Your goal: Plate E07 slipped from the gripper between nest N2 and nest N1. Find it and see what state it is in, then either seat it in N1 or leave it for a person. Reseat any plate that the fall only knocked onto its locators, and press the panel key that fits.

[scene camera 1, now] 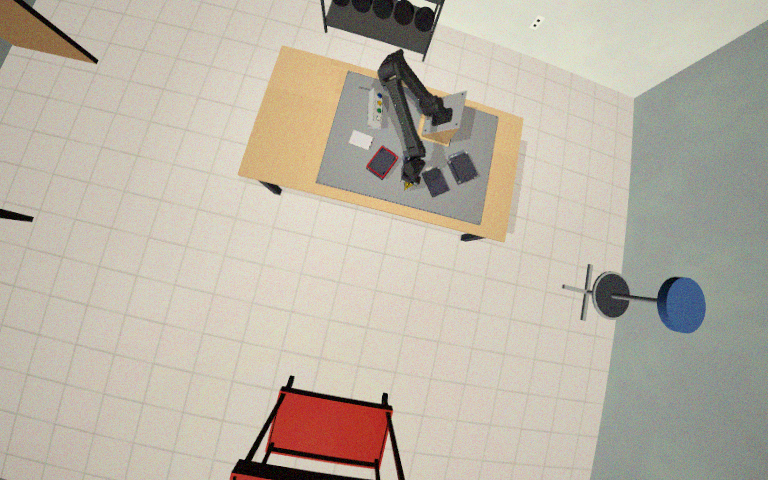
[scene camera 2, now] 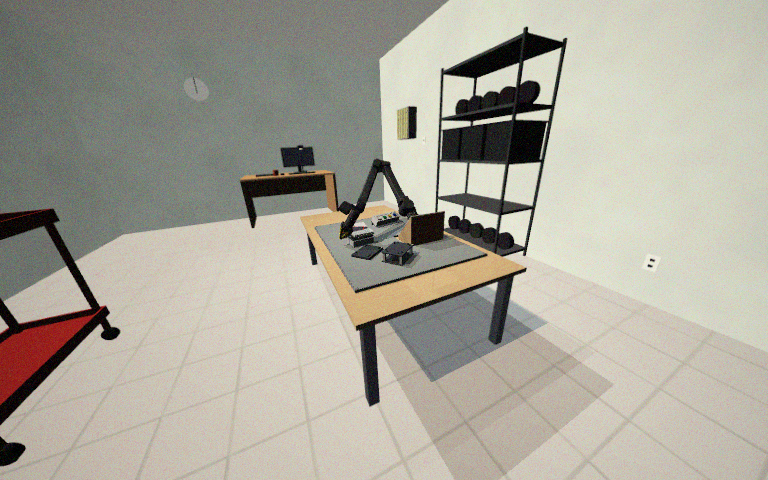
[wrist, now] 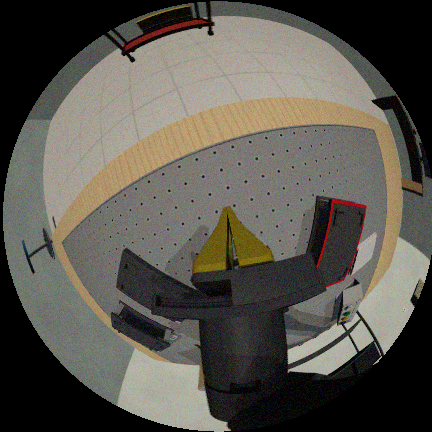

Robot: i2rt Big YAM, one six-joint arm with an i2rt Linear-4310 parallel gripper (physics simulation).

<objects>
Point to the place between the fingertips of my gripper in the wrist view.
227,210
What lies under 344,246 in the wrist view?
A red-framed dark plate.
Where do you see a button panel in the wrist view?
347,300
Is my gripper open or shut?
Shut.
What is my gripper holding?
Nothing.
</objects>
